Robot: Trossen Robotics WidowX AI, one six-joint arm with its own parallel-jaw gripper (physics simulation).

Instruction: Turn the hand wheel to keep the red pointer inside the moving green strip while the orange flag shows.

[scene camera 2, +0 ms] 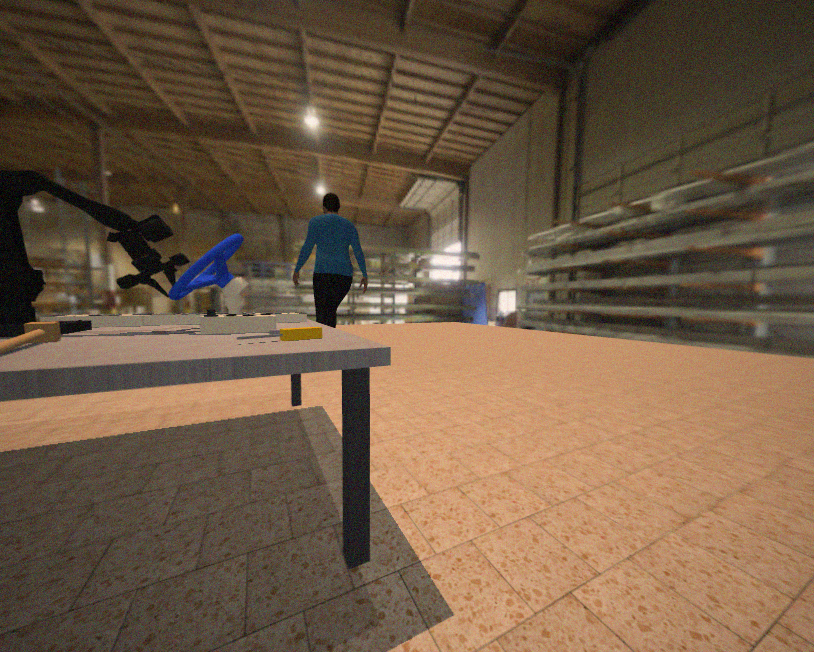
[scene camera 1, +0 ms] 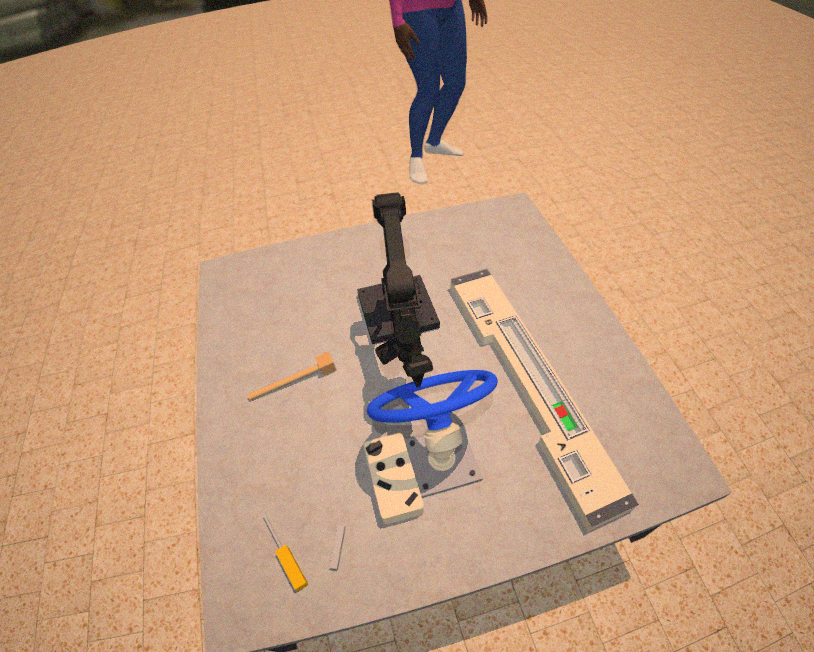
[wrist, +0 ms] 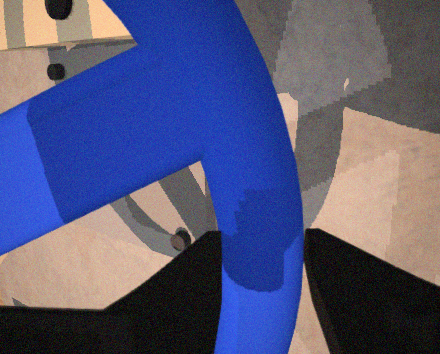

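Seen in the pictures: gripper, fingertip midpoint: (scene camera 1: 417, 384) (wrist: 262, 244); arm's base, link origin: (scene camera 2: 13, 323).
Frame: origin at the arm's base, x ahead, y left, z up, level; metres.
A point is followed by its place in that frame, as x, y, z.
Observation:
The blue hand wheel (scene camera 1: 414, 411) {0.533, -0.138, 0.284} (scene camera 2: 224, 247) {0.498, -0.202, 0.229} (wrist: 190, 100) {0.365, -0.115, 0.101} stands tilted on a cream hub and post. My gripper (scene camera 1: 418, 381) {0.357, -0.070, 0.084} (scene camera 2: 169, 293) {0.357, -0.070, 0.084} (wrist: 262, 244) {0.357, -0.070, 0.084} is shut on its rim on the arm's side, with one black finger on each side of the rim in the wrist view. On the long cream panel (scene camera 1: 597, 495) {0.769, 0.223, 0.012}, the red pointer (scene camera 1: 560, 411) {0.537, 0.258, 0.012} lies inside the green strip (scene camera 1: 568, 422) {0.573, 0.260, 0.012}, nearer its upper end, close to the lower end of the slot. Green shows on both sides of the pointer. No orange flag shows in these views.
A cream box with black knobs (scene camera 1: 394, 475) (scene camera 2: 237, 323) stands beside the wheel's base. A mallet (scene camera 1: 324, 364) {0.156, -0.274, 0.014} (scene camera 2: 42, 331) {0.150, -0.304, -0.003}, a screwdriver (scene camera 1: 292, 567) {0.657, -0.489, -0.001} (scene camera 2: 301, 333) {0.649, -0.509, -0.013} and a thin metal key (scene camera 1: 339, 548) {0.648, -0.377, -0.014} lie on the table (scene camera 1: 258, 461) {0.359, -0.518, -0.029}. People stand beyond the table.

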